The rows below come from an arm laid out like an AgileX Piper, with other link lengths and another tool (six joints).
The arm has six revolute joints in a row. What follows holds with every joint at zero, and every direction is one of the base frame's.
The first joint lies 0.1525 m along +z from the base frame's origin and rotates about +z.
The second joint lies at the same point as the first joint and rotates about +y.
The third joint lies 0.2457 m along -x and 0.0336 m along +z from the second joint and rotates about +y.
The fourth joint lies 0.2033 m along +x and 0.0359 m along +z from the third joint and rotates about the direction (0.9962, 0, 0.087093).
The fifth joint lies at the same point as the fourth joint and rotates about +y.
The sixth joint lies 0.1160 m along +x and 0.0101 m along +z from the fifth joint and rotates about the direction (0.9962, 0, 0.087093).
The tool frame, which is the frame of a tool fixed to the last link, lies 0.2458 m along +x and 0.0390 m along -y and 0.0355 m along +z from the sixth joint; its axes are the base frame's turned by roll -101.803, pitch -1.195 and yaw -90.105 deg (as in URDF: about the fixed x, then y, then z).
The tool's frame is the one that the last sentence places.
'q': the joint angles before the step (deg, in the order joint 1, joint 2, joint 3, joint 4, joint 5, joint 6). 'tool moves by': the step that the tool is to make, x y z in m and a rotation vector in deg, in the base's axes. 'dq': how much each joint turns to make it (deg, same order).
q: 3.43 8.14 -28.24 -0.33 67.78 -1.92
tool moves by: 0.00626 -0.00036 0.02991 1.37 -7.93 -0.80
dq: 0.00 -8.09 0.10 -0.07 0.00 1.22
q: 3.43 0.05 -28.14 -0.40 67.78 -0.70
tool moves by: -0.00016 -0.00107 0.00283 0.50 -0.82 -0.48
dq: -0.01 -0.97 -0.01 -0.15 0.13 0.69
